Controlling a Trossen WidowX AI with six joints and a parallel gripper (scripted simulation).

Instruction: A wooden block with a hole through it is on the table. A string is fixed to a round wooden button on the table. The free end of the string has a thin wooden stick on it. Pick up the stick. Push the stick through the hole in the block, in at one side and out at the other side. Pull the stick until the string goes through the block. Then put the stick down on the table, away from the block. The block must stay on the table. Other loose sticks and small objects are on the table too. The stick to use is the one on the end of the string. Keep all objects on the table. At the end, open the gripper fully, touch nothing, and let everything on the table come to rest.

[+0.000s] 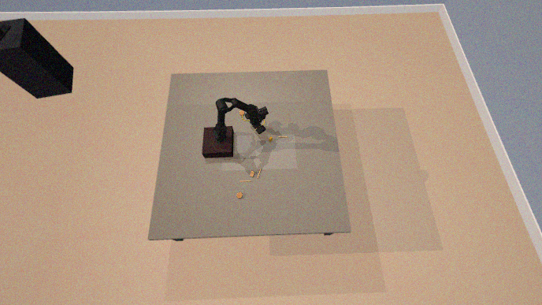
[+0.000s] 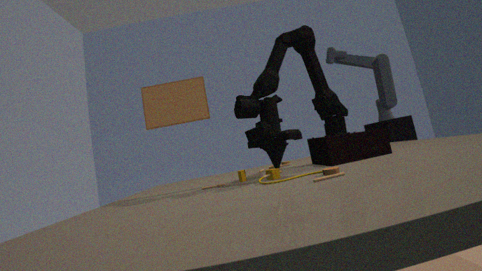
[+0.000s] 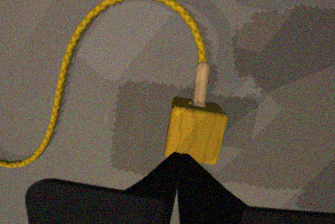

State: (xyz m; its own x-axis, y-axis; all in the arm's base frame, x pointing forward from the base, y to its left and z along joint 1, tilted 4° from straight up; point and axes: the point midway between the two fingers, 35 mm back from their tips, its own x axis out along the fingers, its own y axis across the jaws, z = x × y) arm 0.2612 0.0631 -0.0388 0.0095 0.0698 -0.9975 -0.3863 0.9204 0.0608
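My gripper tip is now 30 mm short of the thin wooden stick, 10 mm to the right of it and 20 mm above it. The rest, counted from my gripper tip: round wooden button 80 mm behind, 160 mm to the left, 20 mm below.
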